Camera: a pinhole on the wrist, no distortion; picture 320 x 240 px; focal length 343.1 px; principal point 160.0 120.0 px. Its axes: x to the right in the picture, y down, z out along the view. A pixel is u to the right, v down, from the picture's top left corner.
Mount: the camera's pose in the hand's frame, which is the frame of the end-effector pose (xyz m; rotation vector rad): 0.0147 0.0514 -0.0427 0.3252 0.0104 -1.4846
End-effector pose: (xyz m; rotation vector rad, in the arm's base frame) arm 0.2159 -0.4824 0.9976 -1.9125 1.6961 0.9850
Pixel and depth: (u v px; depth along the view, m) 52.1 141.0 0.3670
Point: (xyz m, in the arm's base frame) 0.0527 -0.2313 0.8166
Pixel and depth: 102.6 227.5 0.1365
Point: 0.1476 -0.4392 0.9161
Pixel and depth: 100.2 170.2 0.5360
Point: 0.0668 -0.1196 0.6770
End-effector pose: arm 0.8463 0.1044 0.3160 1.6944 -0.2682 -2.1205
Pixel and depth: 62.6 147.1 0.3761
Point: 0.5347 0.0187 0.4630
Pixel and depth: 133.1 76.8 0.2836
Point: 0.6438 0.1060 0.4420
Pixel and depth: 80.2 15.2 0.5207
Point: 0.4684 0.1245 0.6659
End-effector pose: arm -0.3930 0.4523 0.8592 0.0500 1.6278 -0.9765
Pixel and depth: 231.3 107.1 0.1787
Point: -0.3038 0.3743 0.8948
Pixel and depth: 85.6 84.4 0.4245
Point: -0.0354 0.3091 0.9422
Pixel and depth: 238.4 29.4 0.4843
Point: -0.1240 0.2045 1.1237
